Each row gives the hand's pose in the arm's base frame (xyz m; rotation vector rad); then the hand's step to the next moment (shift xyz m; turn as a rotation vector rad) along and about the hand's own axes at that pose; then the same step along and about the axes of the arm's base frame.
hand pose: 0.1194 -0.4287 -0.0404 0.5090 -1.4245 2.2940
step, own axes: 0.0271 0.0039 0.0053 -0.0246 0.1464 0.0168
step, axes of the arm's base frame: -0.0247 -0.0027 0.0127 -0.0512 -0.0780 -0.1167
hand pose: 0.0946 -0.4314 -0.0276 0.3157 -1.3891 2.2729
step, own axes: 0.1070 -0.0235 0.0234 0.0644 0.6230 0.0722
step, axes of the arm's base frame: -0.0825 0.0162 0.0740 -0.3649 -0.2887 -0.4254
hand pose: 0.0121 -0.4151 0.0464 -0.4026 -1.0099 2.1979
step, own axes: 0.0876 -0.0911 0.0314 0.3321 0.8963 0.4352
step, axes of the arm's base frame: -0.0388 0.0861 0.0897 -0.8716 -0.4322 -0.3957
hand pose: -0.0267 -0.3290 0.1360 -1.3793 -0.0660 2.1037
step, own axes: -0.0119 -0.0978 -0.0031 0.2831 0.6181 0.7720
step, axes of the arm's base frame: 0.0511 0.0722 0.0435 -1.0143 -0.1376 -0.1023
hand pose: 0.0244 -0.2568 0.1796 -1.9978 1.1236 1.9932
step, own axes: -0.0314 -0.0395 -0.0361 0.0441 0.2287 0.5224
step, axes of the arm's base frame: 0.0557 0.0217 0.0167 -0.5620 0.1052 -0.0155
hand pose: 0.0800 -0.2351 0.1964 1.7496 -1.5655 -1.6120
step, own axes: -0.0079 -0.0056 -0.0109 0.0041 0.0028 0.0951
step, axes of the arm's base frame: 0.0137 0.0039 0.0033 -0.0821 0.0366 -0.0313
